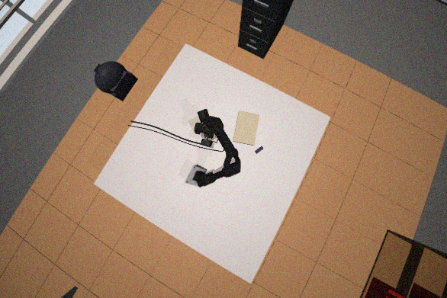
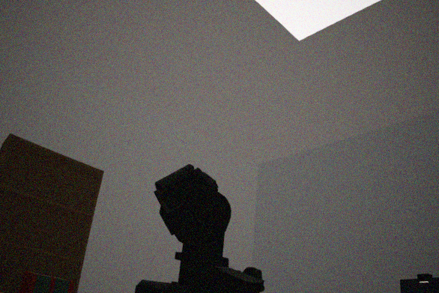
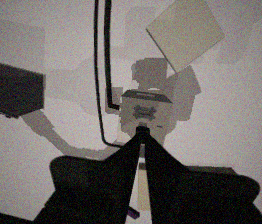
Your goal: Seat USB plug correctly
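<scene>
The USB plug lies 1 cm below my gripper tip. Also, from my gripper tip: USB socket: 6 cm below, 1 cm to the left; pale square sheet: 14 cm to the left, 13 cm below, 4 cm ahead; beige pad: 20 cm to the right, 16 cm ahead, 12 cm below.
</scene>
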